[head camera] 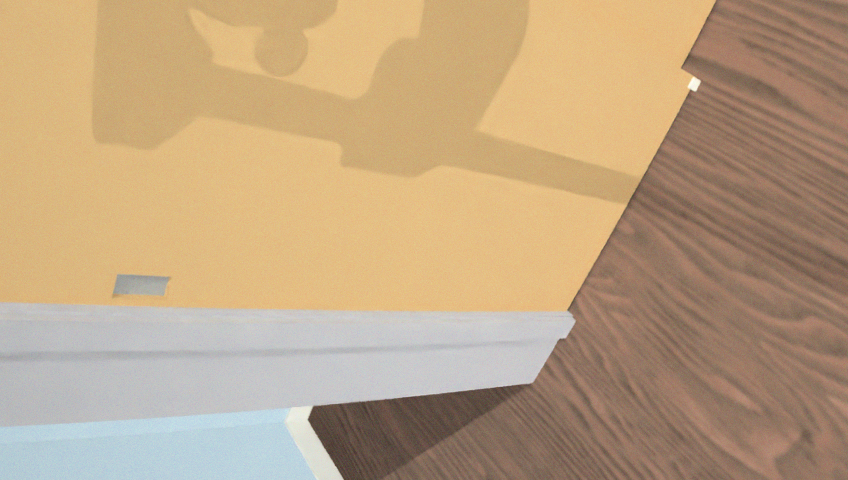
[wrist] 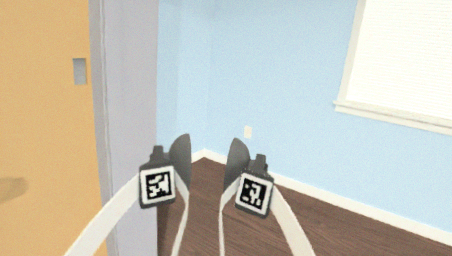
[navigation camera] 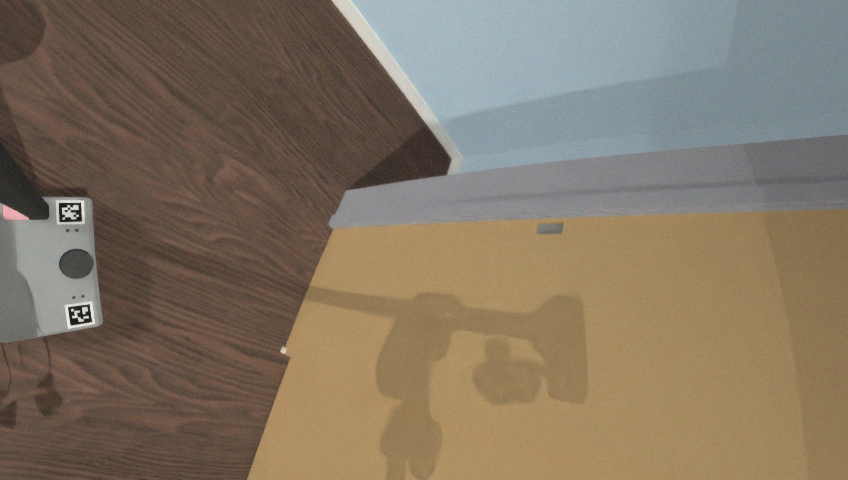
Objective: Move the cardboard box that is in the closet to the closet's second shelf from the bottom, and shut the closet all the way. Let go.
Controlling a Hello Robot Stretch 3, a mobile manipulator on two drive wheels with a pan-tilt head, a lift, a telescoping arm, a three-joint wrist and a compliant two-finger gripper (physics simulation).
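Places are measured from the robot's base along level axes (x ahead, y left, z up), in millimetres.
Where they show: gripper, fingertip midpoint: [wrist: 210,155]; robot's base at its link origin: [navigation camera: 75,261].
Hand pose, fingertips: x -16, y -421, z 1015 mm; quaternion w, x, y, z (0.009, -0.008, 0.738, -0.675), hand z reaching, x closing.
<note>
Each offset is from my fingertips to the top centre of the thing. "pt": to the spot under its first point. Level surfaces: height alone.
The closet's orange door panel [head camera: 357,237] [navigation camera: 684,327] [wrist: 40,125] meets the grey door frame [head camera: 267,368] [navigation camera: 595,199] [wrist: 131,100], with no gap visible along that edge. A small recessed grey pull [head camera: 141,284] [navigation camera: 549,228] [wrist: 79,71] sits in the panel near the frame. The robot's shadow falls on the panel. The cardboard box and the shelves do not show in these views. My gripper [wrist: 210,155] is open and empty in the wrist view, its fingertips apart. It is to the right of the frame and touches nothing there.
A blue wall [head camera: 148,457] [navigation camera: 565,47] [wrist: 280,75] with a white baseboard [head camera: 303,428] [navigation camera: 398,77] stands beside the frame. A window {pt dx -1163, dy -1377, dz +160 mm} [wrist: 405,60] and an outlet [wrist: 248,132] are on it. My base [navigation camera: 41,267] stands on the brown wood floor {dz -1015 mm} [head camera: 743,267] [navigation camera: 208,237]. A small white piece {pt dx +676, dy -22, dz -992 mm} [head camera: 693,83] [navigation camera: 283,350] is at the panel's lower edge.
</note>
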